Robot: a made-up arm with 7 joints.
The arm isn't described. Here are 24 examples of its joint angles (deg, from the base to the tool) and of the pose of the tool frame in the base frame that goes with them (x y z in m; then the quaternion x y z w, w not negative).
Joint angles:
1: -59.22 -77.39 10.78 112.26 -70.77 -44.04 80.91
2: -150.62 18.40 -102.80 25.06 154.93 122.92 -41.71
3: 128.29 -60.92 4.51 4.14 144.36 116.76 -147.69
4: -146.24 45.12 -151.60 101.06 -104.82 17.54 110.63
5: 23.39 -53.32 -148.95 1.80 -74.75 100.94 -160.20
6: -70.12 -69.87 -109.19 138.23 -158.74 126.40 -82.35
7: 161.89 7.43 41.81 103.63 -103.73 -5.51 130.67
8: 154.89 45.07 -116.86 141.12 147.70 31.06 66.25
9: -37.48 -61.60 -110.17 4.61 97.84 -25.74 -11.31
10: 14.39 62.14 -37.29 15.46 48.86 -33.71 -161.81
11: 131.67 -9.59 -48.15 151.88 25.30 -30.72 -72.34
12: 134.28 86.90 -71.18 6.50 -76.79 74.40 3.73
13: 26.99 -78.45 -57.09 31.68 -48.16 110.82 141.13
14: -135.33 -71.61 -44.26 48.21 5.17 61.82 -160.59
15: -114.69 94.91 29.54 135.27 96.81 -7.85 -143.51
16: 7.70 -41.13 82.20 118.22 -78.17 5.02 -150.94
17: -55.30 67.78 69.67 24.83 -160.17 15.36 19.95
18: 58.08 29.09 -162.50 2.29 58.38 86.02 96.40
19: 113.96 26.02 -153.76 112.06 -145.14 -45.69 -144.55
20: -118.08 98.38 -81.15 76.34 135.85 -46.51 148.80
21: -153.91 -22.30 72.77 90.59 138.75 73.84 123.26
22: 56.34 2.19 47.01 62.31 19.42 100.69 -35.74
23: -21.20 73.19 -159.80 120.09 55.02 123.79 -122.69
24: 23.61 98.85 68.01 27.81 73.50 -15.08 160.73
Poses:
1: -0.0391 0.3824 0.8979 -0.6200 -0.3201 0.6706 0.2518
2: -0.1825 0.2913 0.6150 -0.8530 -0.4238 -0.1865 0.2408
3: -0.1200 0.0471 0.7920 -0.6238 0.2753 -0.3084 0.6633
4: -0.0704 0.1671 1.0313 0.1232 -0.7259 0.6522 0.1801
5: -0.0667 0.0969 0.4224 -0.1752 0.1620 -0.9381 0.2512
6: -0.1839 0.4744 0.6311 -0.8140 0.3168 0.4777 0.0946
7: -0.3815 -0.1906 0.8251 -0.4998 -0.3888 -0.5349 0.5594
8: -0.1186 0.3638 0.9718 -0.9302 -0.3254 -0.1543 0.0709
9: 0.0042 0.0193 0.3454 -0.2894 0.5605 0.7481 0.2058
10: 0.1262 -0.2581 0.3863 0.1197 0.8484 0.5059 0.0996
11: 0.1819 -0.0458 1.0677 0.0272 -0.8755 0.4174 0.2421
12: 0.2681 0.0261 0.6057 -0.6970 0.6253 -0.1916 0.2941
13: 0.0928 -0.1771 0.5036 0.3182 -0.2036 -0.7123 0.5916
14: -0.2174 0.0526 0.7365 0.0522 0.4915 -0.0309 0.8688
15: -0.1451 -0.4077 0.1679 0.1426 -0.1960 -0.2635 0.9337
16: -0.2832 0.3386 0.8666 -0.9227 0.0253 -0.3845 0.0109
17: 0.1321 0.2157 0.4402 -0.0693 0.0316 0.9928 0.0922
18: 0.0708 -0.0513 0.4620 -0.4073 0.2476 0.7917 0.3821
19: 0.2662 -0.0726 0.8338 0.2874 -0.6455 0.2098 0.6758
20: -0.3011 0.0919 0.5925 0.8300 0.4142 -0.3714 0.0397
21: 0.2479 -0.3124 0.8649 -0.7840 0.3287 0.3494 0.3940
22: -0.0434 0.2744 0.4816 -0.0361 -0.7706 -0.6335 0.0591
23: 0.1106 -0.2736 0.8158 0.3564 0.5611 0.0458 0.7457
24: -0.1619 0.1477 0.3206 -0.2403 -0.0905 -0.7899 0.5568
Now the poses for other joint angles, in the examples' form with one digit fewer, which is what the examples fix.
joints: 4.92 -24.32 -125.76 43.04 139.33 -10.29 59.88
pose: -0.089 -0.173 0.389 0.206 0.451 0.440 0.748
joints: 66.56 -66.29 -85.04 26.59 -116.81 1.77 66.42
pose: 0.305 -0.001 0.603 0.412 -0.261 0.612 0.623
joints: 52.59 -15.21 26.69 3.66 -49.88 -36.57 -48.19
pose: -0.031 0.275 0.570 0.241 -0.054 -0.928 0.278
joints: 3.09 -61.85 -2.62 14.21 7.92 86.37 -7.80
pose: 0.171 -0.049 0.531 0.511 0.303 0.354 0.722
